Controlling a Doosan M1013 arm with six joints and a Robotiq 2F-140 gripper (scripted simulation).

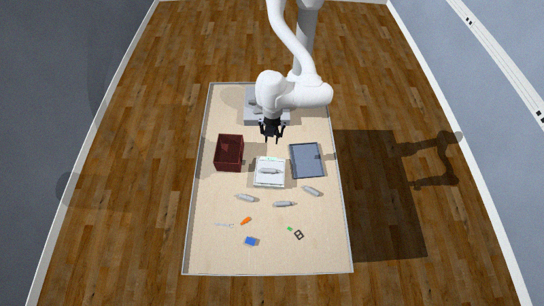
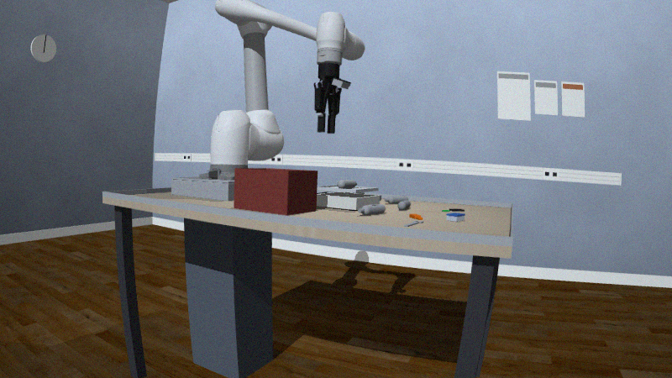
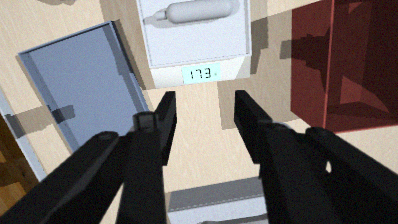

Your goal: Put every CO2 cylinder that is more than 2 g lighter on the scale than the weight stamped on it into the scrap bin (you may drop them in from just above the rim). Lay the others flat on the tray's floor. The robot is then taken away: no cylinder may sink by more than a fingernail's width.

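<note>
Now: the blue-grey tray 27 cm below my hand, 22 cm to the left of it and 2 cm behind it. Also, from my hand: white scale: 24 cm below, 8 cm ahead, 1 cm to the right; then orange piece: 38 cm ahead, 28 cm below, 14 cm to the right; then dark red scrap bin: 25 cm to the right, 25 cm below, 3 cm behind.
</note>
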